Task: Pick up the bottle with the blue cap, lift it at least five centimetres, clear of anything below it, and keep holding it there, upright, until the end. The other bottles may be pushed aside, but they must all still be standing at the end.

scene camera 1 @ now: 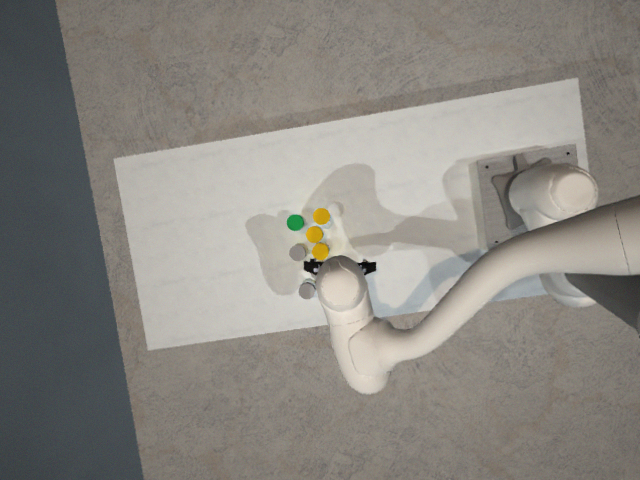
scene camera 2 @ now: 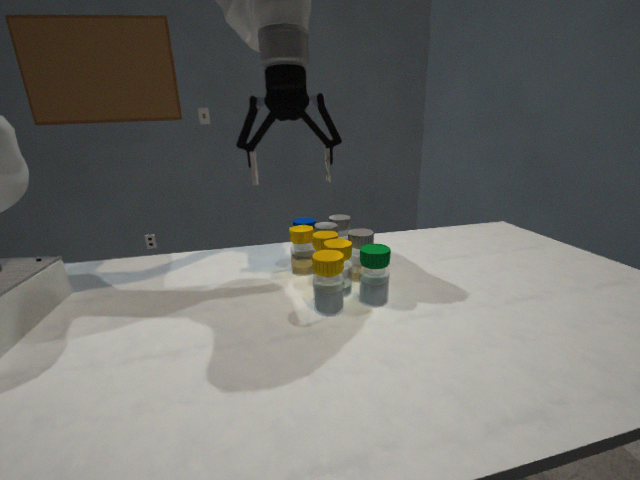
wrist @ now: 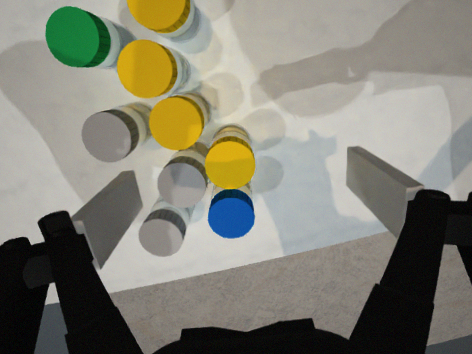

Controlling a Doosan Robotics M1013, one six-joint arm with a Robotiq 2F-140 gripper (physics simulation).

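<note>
The blue-capped bottle stands at the wrist-view bottom end of the cluster; it is hidden under the arm in scene camera 1. A yellow-capped bottle stands right beside it, close or touching. A grey-capped bottle and another grey-capped bottle stand on its left in the wrist view. My gripper is open and empty, above the height of the caps. In the wrist view, the blue cap lies between the two fingers' lines.
A third grey-capped bottle, a green-capped bottle and several more yellow-capped bottles stand upright farther along. The white table's edge runs near the blue-capped bottle. The robot's base plate is at the right.
</note>
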